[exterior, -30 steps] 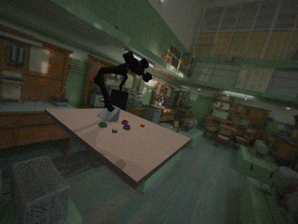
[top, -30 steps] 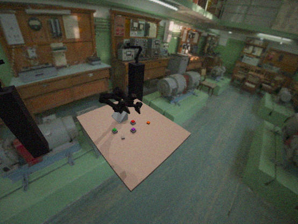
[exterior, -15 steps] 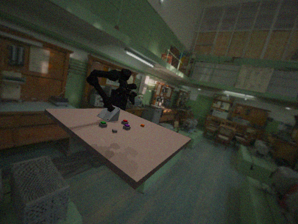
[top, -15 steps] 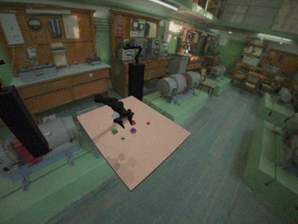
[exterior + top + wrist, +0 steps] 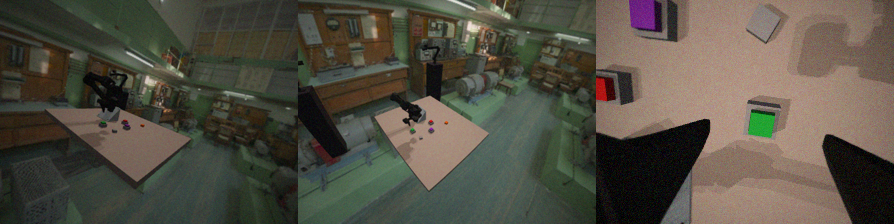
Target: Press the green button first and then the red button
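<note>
My gripper tip is now 30 mm past the green button and 100 mm above it. Also, from my gripper tip: red button: 30 mm behind, 240 mm to the left, 100 mm below; purple button: 80 mm ahead, 170 mm to the left, 100 mm below; grey block: 90 mm ahead, 20 mm to the left, 120 mm below.
</note>
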